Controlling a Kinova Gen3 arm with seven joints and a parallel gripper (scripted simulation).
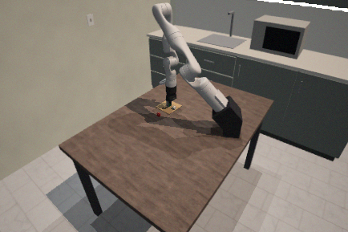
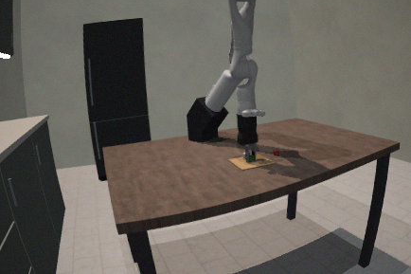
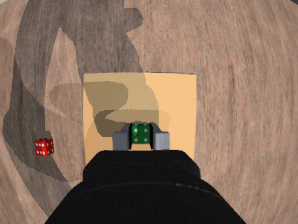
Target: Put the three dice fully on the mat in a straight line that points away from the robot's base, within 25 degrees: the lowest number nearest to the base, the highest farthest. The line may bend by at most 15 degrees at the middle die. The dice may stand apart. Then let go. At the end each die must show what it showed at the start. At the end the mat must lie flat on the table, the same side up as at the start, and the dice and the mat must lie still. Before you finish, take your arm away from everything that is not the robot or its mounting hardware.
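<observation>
The green die is 1 cm below my hand. The rest, counted from my hand: red die 13 cm to the left, 2 cm below; white die 5 cm behind, 1 cm to the left, 1 cm below; tan mat 2 cm below.
</observation>
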